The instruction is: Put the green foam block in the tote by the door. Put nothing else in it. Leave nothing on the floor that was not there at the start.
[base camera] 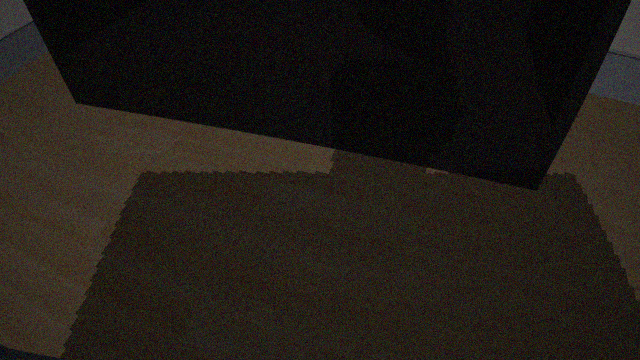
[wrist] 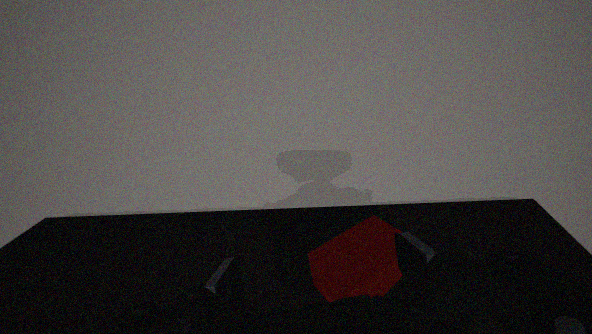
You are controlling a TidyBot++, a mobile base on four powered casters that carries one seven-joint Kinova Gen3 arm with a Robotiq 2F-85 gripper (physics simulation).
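Frame: origin at the arm's base, x ahead, y left, z up, level; millimetres.
Where they show: gripper, fingertip midpoint: (wrist: 318,262).
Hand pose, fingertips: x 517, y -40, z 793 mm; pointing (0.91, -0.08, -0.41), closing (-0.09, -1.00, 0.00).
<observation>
After its pixels a point has its place.
My gripper (wrist: 318,262) @[x 517, y -40, z 793 mm] is open. In the wrist view its two grey fingertip pads stand wide apart, low in the view, over a very dark surface. The right finger partly covers a red block-shaped object, which shows between the pads and nearer the right one. I cannot tell how far it is from the fingers. No green foam block shows in either view. Nothing in either view can be made out as the tote by the door.
A large black box-like piece of furniture (base camera: 300,70) @[x 522, y 42, z -297 mm] fills the upper part of the base camera view. Its dark top (wrist: 125,250) @[x 741, y 212, z 663 mm] bears the red object (wrist: 357,265) @[x 586, y -81, z 708 mm] in the wrist view, before a grey wall (wrist: 300,75) @[x 788, y -78, z 850 mm]. Wooden floor (base camera: 45,210) @[x 362, y 402, z -397 mm] lies around a wide dark shadow.
</observation>
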